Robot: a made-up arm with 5 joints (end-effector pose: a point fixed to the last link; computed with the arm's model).
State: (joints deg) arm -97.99 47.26 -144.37 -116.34 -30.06
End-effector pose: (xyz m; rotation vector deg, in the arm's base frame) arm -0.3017 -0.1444 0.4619 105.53 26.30 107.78
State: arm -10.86 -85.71 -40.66 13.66 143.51
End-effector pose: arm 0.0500 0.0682 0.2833 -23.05 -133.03 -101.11
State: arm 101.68 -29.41 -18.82 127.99 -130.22
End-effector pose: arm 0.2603 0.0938 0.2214 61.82 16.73 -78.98
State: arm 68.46 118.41 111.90 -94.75 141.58
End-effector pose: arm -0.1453 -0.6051 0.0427 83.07 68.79 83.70
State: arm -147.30 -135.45 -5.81 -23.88 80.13
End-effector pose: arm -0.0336 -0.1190 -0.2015 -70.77 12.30 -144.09
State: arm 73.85 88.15 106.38 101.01 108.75
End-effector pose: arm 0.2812 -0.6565 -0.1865 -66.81 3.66 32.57
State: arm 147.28 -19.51 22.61 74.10 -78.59
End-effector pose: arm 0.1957 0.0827 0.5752 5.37 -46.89 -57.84
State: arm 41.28 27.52 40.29 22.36 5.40
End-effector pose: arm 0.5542 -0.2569 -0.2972 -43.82 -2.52 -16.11
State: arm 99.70 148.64 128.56 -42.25 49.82
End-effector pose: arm -0.3465 -0.6125 -0.1685 -11.26 48.76 171.22
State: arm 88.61 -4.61 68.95 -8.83 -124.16
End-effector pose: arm 0.5025 0.1028 -0.0140 -0.96 104.45 13.04
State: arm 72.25 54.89 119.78 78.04 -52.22
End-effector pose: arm 0.3024 -0.5307 -0.2644 -54.73 119.00 -48.53
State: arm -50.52 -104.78 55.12 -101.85 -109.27
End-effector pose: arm 0.2760 0.1967 0.2867 -103.76 16.67 -60.30
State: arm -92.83 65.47 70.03 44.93 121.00
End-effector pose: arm -0.5132 -0.4943 0.1099 13.04 57.85 89.76
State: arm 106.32 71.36 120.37 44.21 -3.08
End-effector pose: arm 0.4627 -0.6436 -0.0613 -9.36 38.46 -56.13
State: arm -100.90 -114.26 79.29 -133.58 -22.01
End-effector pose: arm 0.3883 0.3247 -0.0037 -53.11 9.60 61.00
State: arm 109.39 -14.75 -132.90 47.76 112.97
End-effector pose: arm 0.2236 0.1760 -0.0210 15.38 8.88 56.56
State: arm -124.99 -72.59 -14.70 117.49 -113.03
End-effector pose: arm -0.0972 0.1812 0.0780 55.14 -112.57 12.34
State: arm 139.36 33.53 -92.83 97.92 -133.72
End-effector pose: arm 0.1891 -0.1913 0.3426 112.41 -97.53 -23.70
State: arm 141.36 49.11 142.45 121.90 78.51
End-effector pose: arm 0.5737 -0.2960 0.2817 -72.11 -36.08 39.71
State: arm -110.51 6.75 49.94 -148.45 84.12
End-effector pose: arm -0.6192 -0.1466 0.3216 -80.03 24.12 -123.12
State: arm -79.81 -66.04 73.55 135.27 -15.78
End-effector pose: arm -0.1945 0.4679 0.0626 -10.13 56.74 101.45
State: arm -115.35 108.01 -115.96 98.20 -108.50
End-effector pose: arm -0.0305 -0.3646 0.1888 -62.17 24.80 12.55
